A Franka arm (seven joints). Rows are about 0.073 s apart.
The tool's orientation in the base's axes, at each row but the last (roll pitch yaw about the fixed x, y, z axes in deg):
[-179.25 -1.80 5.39]
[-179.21 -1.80 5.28]
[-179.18 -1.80 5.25]
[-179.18 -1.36 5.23]
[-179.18 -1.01 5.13]
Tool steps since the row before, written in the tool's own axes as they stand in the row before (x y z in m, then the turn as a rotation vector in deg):
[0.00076 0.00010 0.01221 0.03 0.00 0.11]
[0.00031 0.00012 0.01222 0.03 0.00 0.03]
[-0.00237 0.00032 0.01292 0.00 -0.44 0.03]
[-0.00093 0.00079 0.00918 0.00 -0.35 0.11]
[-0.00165 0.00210 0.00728 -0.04 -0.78 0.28]
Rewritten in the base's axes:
[0.00113 0.00017 -0.01218 0.03 0.00 -0.11]
[0.00069 0.00011 -0.01220 0.03 0.00 -0.03]
[-0.00194 -0.00031 -0.01299 -0.04 0.44 -0.02]
[-0.00065 -0.00072 -0.00921 -0.03 0.35 -0.10]
[-0.00134 -0.00212 -0.00734 -0.11 0.78 -0.27]

